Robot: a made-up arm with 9 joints. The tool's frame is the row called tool.
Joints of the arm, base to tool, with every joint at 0 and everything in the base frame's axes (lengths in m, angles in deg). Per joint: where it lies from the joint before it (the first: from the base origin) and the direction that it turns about. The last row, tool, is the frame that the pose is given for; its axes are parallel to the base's.
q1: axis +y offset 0 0 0.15
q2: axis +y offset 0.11 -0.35 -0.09
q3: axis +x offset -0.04 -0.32 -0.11
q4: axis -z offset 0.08 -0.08 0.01
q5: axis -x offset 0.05 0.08 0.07
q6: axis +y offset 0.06 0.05 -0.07
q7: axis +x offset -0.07 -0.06 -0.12
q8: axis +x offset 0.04 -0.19 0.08
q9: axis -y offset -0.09 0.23 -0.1
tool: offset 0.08 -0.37 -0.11
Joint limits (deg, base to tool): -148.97..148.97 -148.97..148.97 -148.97..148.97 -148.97..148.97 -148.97..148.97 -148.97..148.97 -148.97..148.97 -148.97..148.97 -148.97..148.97
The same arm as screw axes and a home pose.
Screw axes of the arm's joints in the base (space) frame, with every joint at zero. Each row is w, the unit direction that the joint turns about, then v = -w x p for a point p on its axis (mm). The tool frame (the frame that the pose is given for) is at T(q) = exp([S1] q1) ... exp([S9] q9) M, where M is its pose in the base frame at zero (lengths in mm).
S1 = (0, 1, 0, -150.0, 0.0, 0.0)
S2 = (0, 1, 0, -60.0, 0.0, 110.0)
S3 = (1, 0, 0, 0.0, -50.0, 670.0)
S4 = (0, 0, -1, 750.0, 150.0, 0.0)
S5 = (-1, 0, 0, 0.0, -30.0, -670.0)
S6 = (0, 1, 0, 40.0, 0.0, 260.0)
S7 = (1, 0, 0, 0.0, -160.0, 680.0)
S8 = (1, 0, 0, 0.0, -80.0, 870.0)
S9 = (0, -1, 0, -180.0, 0.0, -140.0)
M: xyz 220.0 -1010.0 -290.0 (mm) rpy 0.00 0.00 0.00 (deg, as in URDF)
Joint limits (deg, base to tool): -148.97..148.97 -148.97..148.97 -148.97..148.97 -148.97..148.97 -148.97..148.97 -148.97..148.97 -148.97..148.97 -148.97..148.97 -148.97..148.97

